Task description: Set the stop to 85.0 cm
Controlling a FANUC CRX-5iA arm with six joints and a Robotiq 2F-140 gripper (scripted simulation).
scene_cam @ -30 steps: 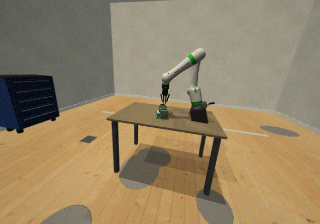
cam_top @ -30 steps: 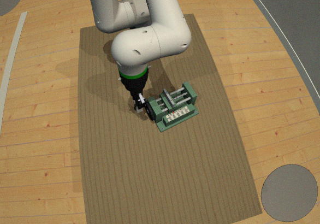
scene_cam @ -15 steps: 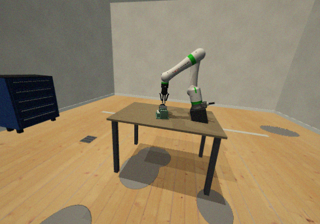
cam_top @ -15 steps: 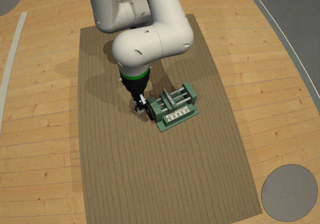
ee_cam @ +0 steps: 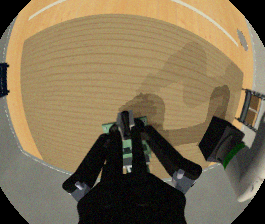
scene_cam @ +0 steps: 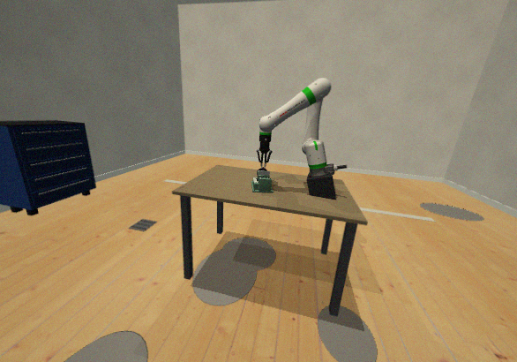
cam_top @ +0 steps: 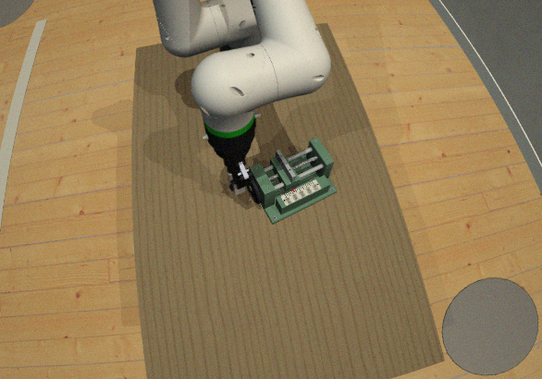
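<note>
My hand is 40 mm past the stop block, 120 mm to the right of it and 30 mm above it.
</note>
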